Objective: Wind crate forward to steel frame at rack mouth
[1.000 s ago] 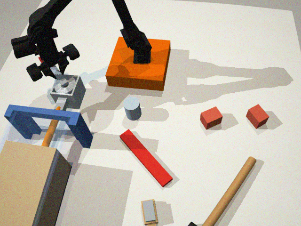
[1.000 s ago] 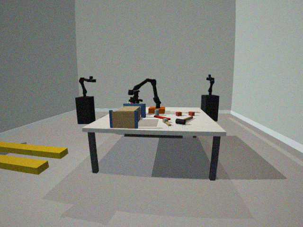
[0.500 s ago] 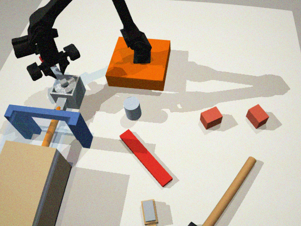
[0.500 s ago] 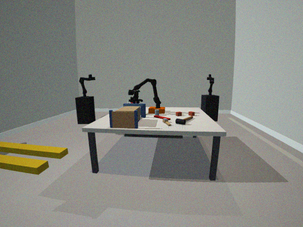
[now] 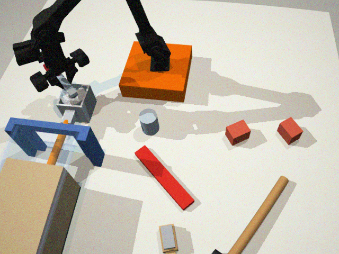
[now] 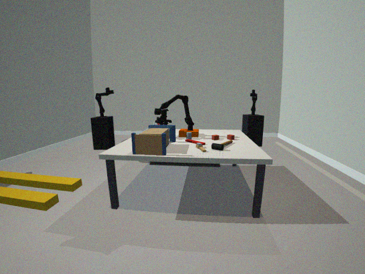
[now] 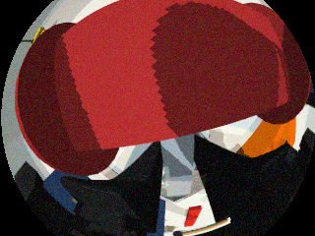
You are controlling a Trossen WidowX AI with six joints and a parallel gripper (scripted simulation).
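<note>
Now: the winch handle 2 cm above my gripper tip, 1 cm to the right of it and 1 cm behind it. The rest, counted from my gripper tip: red knob (5 cm above, 4 cm behind, 3 cm to the right); then flat red bar (32 cm to the left, 28 cm ahead, 8 cm below); then grey winch (6 cm below, 2 cm to the left, 2 cm ahead).
</note>
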